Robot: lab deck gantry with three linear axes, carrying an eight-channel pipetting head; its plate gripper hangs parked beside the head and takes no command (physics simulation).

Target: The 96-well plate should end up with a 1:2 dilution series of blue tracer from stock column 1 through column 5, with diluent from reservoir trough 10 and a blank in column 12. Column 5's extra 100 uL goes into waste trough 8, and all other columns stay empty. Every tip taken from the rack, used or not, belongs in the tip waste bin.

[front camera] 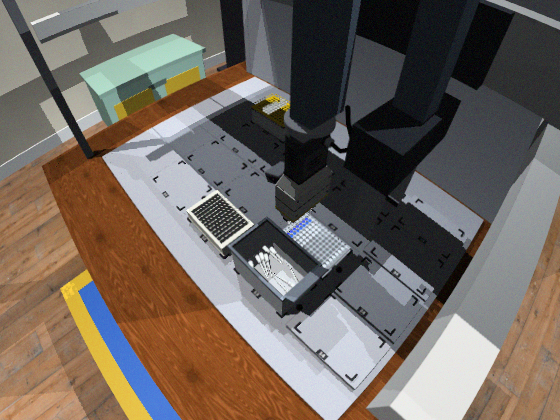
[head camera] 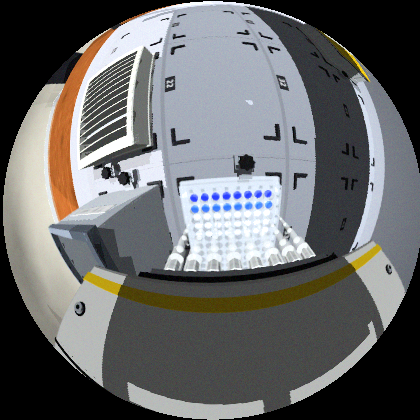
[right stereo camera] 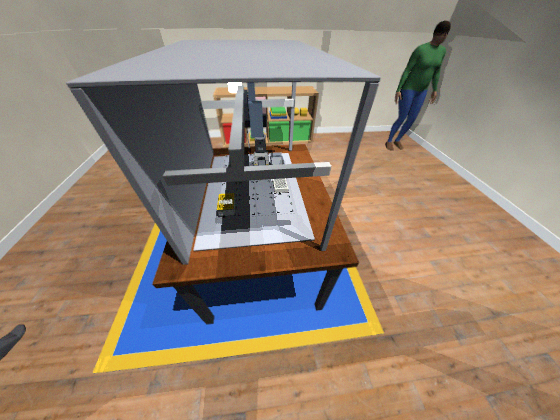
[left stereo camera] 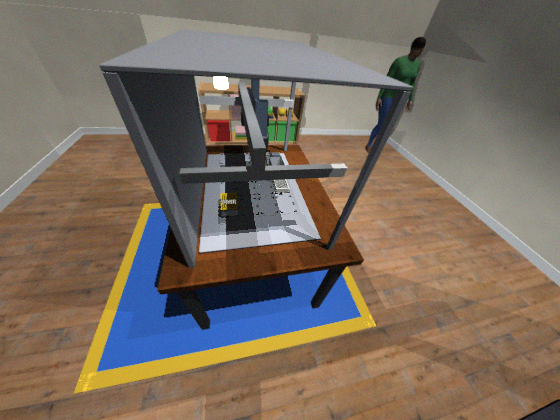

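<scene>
The 96-well plate point(front camera: 327, 241) point(head camera: 227, 184) lies under the pipetting head point(front camera: 306, 187). In the head view its first column is deep blue and its second a lighter blue; the further wells look pale. The head's channels point(head camera: 235, 262) carry pale tips pointing down at the plate past the blue columns; whether their ends are in wells is unclear. The reservoir point(front camera: 219, 220) point(head camera: 131, 117) point(left stereo camera: 282, 186) point(right stereo camera: 280, 185) has dark troughs. The tip waste bin point(front camera: 256, 284) point(head camera: 132, 220) holds several white tips. The yellow tip rack point(front camera: 262, 106) point(left stereo camera: 228, 202) point(right stereo camera: 225, 202) stands far off. My parked plate gripper's fingers cannot be made out.
The waste bin's tall walls stand right beside the plate, next to the reservoir. Dark knobs point(head camera: 245, 162) point(head camera: 123, 178) stand near the plate and reservoir. The gantry beam point(left stereo camera: 252, 125) point(right stereo camera: 237, 125) spans above the deck. A person point(left stereo camera: 406, 75) point(right stereo camera: 422, 75) stands beyond the table.
</scene>
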